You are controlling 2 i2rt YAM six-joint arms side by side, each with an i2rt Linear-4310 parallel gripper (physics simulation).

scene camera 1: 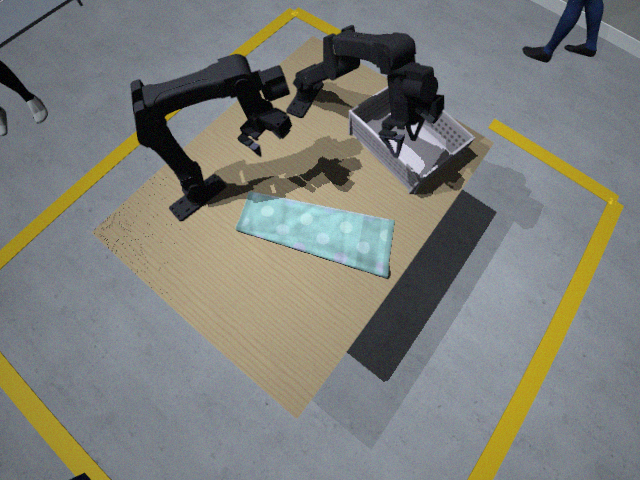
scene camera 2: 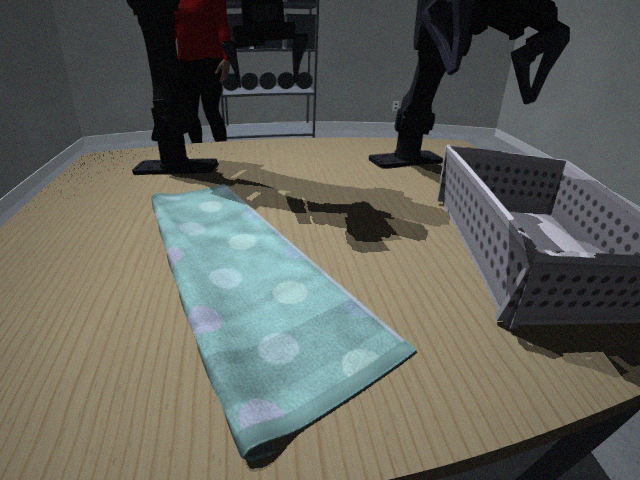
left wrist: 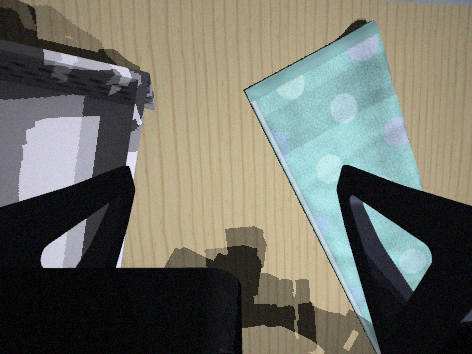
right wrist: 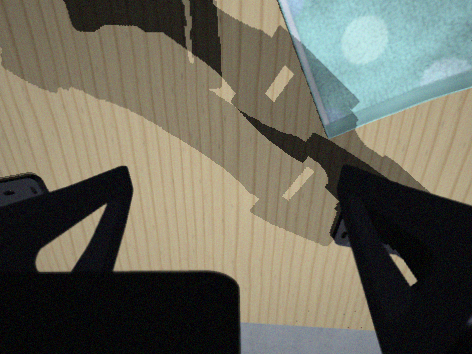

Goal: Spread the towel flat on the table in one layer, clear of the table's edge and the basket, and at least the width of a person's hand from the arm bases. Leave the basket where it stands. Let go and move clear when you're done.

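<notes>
The teal dotted towel (scene camera 1: 310,227) (scene camera 2: 242,289) (left wrist: 340,125) (right wrist: 400,45) lies on the table as a long, narrow strip. Its near end in scene camera 2 has a thick, rounded edge, with one corner slightly raised, so it looks folded; the number of layers is unclear. The grey basket (scene camera 1: 379,155) (scene camera 2: 480,237) (left wrist: 112,130) stands upright, apart from the towel. My left gripper (scene camera 1: 405,145) (scene camera 2: 490,86) (left wrist: 235,177) is open and empty, high by the basket. My right gripper (scene camera 1: 264,142) (scene camera 2: 268,85) (right wrist: 235,177) is open and empty, raised above the table between the arm bases, clear of the towel.
The right arm's base (scene camera 1: 180,209) (scene camera 2: 149,166) stands near the towel's far end. The left arm's base (scene camera 1: 299,107) (scene camera 2: 387,160) is farther back. The wooden table (scene camera 1: 248,315) (scene camera 2: 103,361) has an edge beyond the towel's thick end. The right arm's shadow crosses the towel's corner.
</notes>
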